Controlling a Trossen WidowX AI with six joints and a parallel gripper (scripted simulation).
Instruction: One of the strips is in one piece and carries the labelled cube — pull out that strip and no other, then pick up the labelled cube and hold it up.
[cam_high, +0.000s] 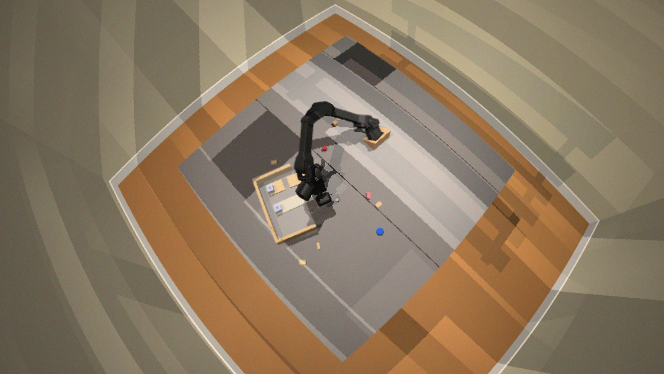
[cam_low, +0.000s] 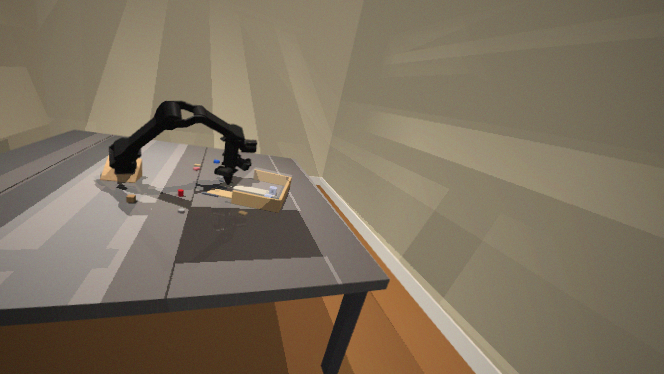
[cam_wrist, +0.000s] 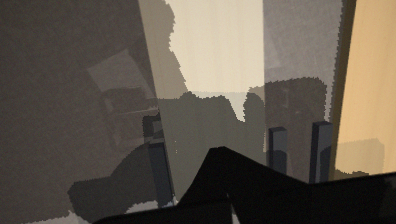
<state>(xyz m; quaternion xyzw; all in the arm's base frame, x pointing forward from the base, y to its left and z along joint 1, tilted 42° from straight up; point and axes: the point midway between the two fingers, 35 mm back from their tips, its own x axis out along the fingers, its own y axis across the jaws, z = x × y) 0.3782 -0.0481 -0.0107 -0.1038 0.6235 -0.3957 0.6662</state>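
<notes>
Now: gripper tip 9 cm short of the strip and 4 cm to the left of it. From my gripper tip the other things lie so: blue piece: 33 cm to the left, 4 cm behind; red cylinder: 18 cm behind, 12 cm to the right, 1 cm above; pink block: 19 cm to the left, 13 cm behind.
</notes>
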